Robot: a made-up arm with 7 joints. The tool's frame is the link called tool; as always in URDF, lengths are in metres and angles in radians. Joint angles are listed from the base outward.
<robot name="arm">
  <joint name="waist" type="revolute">
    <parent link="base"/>
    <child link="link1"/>
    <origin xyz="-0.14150 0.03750 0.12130" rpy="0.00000 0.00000 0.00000"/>
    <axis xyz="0 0 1"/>
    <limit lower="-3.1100" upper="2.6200"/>
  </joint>
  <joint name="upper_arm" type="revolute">
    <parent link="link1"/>
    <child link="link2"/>
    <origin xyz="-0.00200 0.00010 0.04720" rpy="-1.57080 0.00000 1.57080"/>
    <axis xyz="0 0 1"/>
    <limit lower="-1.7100" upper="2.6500"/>
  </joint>
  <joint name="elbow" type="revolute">
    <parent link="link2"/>
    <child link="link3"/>
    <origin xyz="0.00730 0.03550 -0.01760" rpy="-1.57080 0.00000 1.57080"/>
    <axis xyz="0 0 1"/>
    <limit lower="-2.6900" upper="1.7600"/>
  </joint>
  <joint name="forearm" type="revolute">
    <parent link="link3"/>
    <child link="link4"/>
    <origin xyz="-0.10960 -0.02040 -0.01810" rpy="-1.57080 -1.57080 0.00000"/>
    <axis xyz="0 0 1"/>
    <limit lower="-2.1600" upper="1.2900"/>
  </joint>
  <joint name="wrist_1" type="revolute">
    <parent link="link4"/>
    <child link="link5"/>
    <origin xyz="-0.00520 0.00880 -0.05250" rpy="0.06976 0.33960 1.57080"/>
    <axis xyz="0 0 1"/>
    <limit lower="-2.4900" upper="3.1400"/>
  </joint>
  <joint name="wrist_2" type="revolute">
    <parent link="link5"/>
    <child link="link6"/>
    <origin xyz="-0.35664 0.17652 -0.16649" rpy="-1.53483 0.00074 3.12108"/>
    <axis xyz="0 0 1"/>
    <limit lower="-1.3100" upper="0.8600"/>
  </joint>
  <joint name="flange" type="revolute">
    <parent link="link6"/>
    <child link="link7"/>
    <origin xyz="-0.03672 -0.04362 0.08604" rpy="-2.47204 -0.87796 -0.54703"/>
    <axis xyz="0 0 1"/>
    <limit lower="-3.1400" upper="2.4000"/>
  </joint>
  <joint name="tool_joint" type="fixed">
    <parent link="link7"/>
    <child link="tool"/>
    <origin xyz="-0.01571 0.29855 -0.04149" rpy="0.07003 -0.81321 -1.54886"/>
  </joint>
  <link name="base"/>
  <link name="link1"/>
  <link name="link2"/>
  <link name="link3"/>
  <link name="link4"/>
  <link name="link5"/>
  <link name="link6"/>
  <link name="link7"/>
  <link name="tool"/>
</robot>
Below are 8 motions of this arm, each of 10 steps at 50 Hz.
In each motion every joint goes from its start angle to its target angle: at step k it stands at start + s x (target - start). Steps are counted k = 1, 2, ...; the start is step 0. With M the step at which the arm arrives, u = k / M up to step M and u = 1 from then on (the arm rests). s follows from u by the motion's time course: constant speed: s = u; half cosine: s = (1 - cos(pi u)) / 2; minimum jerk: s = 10 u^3 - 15 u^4 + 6 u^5.
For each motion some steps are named. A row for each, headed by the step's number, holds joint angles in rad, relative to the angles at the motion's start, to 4 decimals.
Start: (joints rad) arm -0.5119 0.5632 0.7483 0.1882 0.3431 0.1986 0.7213
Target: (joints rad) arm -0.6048 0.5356 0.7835 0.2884 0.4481 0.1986 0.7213
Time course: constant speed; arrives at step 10
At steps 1, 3, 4, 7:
1: -0.0093 -0.0028 0.0035 0.0100 0.0105 0.0000 0.0000
3: -0.0279 -0.0083 0.0106 0.0301 0.0315 0.0000 0.0000
4: -0.0372 -0.0110 0.0141 0.0401 0.0420 0.0000 0.0000
7: -0.0650 -0.0193 0.0246 0.0701 0.0735 0.0000 0.0000

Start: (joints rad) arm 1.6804 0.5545 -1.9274 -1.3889 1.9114 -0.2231 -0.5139
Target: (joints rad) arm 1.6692 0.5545 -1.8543 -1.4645 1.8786 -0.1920 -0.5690
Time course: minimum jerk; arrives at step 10
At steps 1, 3, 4, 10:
1: -0.0001 0.0000 0.0006 -0.0006 -0.0003 0.0003 -0.0005
3: -0.0018 0.0000 0.0119 -0.0123 -0.0053 0.0051 -0.0090
4: -0.0036 0.0000 0.0232 -0.0240 -0.0104 0.0099 -0.0175
10: -0.0112 0.0000 0.0731 -0.0756 -0.0328 0.0311 -0.0551

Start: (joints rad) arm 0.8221 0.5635 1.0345 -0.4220 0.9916 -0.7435 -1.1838
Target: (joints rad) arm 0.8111 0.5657 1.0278 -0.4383 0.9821 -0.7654 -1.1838
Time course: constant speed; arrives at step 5
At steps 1, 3, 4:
1: -0.0022 0.0004 -0.0013 -0.0033 -0.0019 -0.0044 0.0000
3: -0.0066 0.0013 -0.0040 -0.0098 -0.0057 -0.0131 0.0000
4: -0.0088 0.0018 -0.0054 -0.0130 -0.0076 -0.0175 0.0000

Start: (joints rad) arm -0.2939 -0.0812 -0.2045 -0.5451 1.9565 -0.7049 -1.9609
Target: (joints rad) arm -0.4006 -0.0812 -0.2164 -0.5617 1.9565 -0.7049 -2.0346
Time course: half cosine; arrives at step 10
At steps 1, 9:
1: -0.0026 0.0000 -0.0003 -0.0004 0.0000 0.0000 -0.0018
9: -0.1041 0.0000 -0.0116 -0.0162 0.0000 0.0000 -0.0719

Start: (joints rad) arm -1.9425 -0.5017 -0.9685 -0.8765 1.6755 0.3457 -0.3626
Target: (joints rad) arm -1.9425 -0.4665 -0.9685 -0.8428 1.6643 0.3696 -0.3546
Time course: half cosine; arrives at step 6
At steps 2, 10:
2: 0.0000 0.0088 0.0000 0.0084 -0.0028 0.0060 0.0020
10: 0.0000 0.0352 0.0000 0.0337 -0.0112 0.0239 0.0080

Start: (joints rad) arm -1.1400 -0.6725 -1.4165 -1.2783 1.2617 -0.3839 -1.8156
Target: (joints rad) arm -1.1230 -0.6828 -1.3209 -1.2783 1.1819 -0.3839 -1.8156
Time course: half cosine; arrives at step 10
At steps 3, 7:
3: 0.0035 -0.0021 0.0197 0.0000 -0.0164 0.0000 0.0000
7: 0.0135 -0.0082 0.0759 0.0000 -0.0634 0.0000 0.0000

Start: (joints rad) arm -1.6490 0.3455 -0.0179 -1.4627 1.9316 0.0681 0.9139
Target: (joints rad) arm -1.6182 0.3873 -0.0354 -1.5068 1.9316 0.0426 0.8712
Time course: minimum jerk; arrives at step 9
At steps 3, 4, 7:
3: 0.0065 0.0088 -0.0037 -0.0093 0.0000 -0.0054 -0.0090
4: 0.0122 0.0166 -0.0069 -0.0175 0.0000 -0.0101 -0.0169
7: 0.0284 0.0386 -0.0162 -0.0407 0.0000 -0.0236 -0.0394

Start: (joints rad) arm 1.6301 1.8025 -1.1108 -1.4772 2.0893 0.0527 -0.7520
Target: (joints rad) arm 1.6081 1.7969 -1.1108 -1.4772 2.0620 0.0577 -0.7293
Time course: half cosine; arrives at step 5
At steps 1, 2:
1: -0.0021 -0.0005 0.0000 0.0000 -0.0026 0.0005 0.0022
2: -0.0076 -0.0019 0.0000 0.0000 -0.0094 0.0017 0.0078

